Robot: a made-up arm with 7 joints.
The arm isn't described. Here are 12 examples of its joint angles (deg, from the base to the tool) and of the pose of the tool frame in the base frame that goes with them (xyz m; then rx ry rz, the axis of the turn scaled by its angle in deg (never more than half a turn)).
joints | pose
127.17 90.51 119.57 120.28 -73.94 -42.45 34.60 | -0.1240 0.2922 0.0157 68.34 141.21 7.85
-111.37 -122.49 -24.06 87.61 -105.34 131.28 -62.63 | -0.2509 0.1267 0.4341 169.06 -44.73 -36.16
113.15 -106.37 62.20 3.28 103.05 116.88 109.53 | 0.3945 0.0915 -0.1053 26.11 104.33 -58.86
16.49 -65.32 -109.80 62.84 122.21 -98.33 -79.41 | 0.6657 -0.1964 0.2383 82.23 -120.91 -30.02
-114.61 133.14 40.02 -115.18 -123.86 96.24 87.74 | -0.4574 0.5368 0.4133 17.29 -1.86 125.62
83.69 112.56 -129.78 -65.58 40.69 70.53 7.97 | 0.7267 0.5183 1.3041 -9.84 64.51 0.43
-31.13 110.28 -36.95 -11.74 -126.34 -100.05 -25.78 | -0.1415 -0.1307 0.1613 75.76 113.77 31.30
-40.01 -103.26 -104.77 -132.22 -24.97 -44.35 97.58 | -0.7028 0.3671 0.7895 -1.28 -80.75 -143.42
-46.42 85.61 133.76 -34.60 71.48 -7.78 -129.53 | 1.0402 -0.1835 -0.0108 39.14 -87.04 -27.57
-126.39 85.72 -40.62 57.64 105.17 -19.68 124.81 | 0.2632 -0.4599 -0.3508 -58.86 75.43 51.18
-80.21 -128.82 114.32 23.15 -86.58 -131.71 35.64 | -0.1022 0.0847 0.7989 59.01 -48.60 121.41
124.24 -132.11 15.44 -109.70 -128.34 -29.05 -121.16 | 0.4137 -0.0659 0.1367 38.18 -119.57 10.77
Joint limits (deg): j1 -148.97..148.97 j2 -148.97..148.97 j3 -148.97..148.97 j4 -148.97..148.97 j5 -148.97..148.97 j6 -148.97..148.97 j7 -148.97..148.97
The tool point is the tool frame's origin. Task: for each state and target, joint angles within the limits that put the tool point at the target. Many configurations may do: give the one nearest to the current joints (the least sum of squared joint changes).
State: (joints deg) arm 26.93 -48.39 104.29 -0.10 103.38 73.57 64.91
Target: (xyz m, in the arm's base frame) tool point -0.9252 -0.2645 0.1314
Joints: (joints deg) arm 20.47 -42.99 116.69 2.94 107.64 69.34 66.15
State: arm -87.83 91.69 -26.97 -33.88 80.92 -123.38 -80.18
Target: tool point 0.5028 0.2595 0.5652
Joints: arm -88.28 92.93 -33.10 -33.49 74.63 -133.21 -77.38
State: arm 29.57 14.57 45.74 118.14 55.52 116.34 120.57
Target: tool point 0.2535 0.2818 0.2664
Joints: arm 8.99 26.70 22.99 119.14 75.96 145.75 112.63
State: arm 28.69 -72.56 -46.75 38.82 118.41 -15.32 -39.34
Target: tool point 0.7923 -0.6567 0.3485
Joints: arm 28.99 -74.25 -70.72 32.83 132.00 9.29 -50.41
